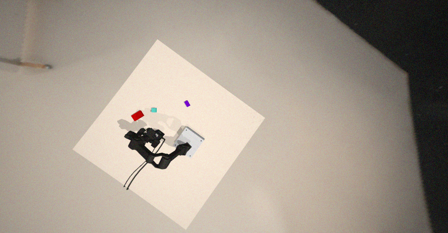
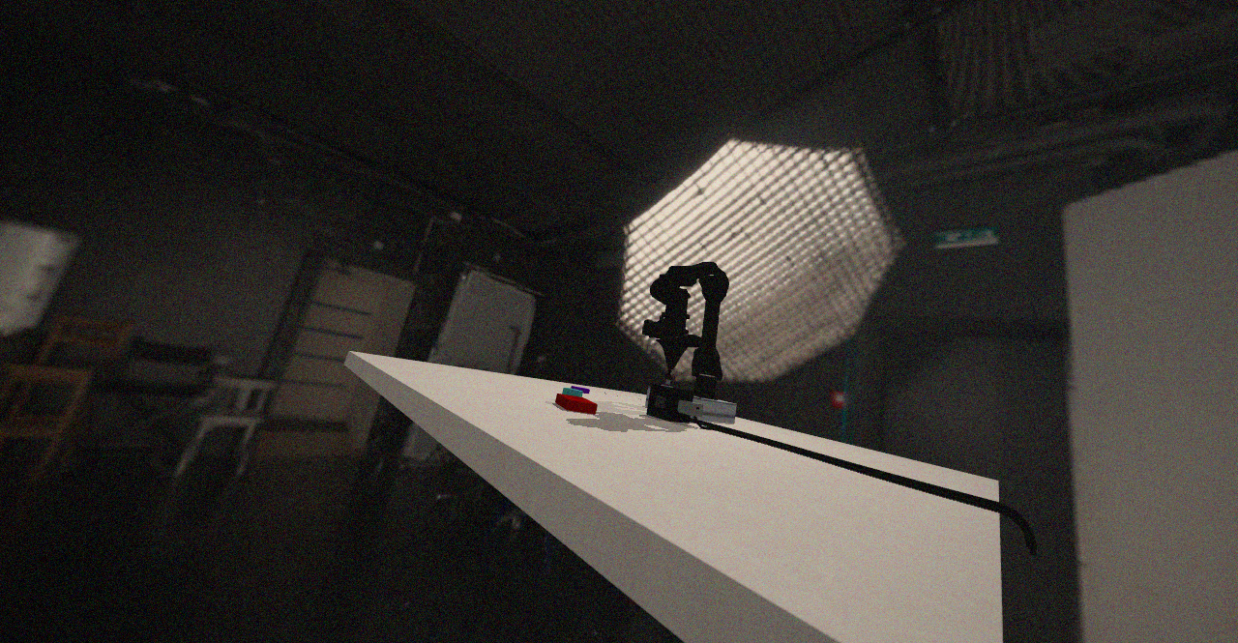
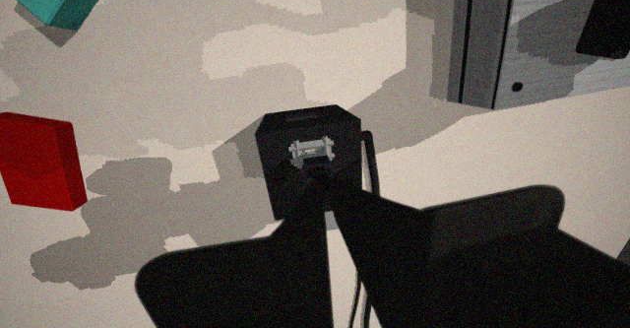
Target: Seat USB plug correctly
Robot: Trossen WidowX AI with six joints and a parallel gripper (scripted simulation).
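The USB plug is 20 mm below my gripper tip. Also, from my gripper tip: red block (270 mm ahead, 110 mm below, 30 mm to the left); then teal block (200 mm ahead, 120 mm to the right, 110 mm below); then purple block (390 mm to the right, 110 mm below, 30 mm ahead).
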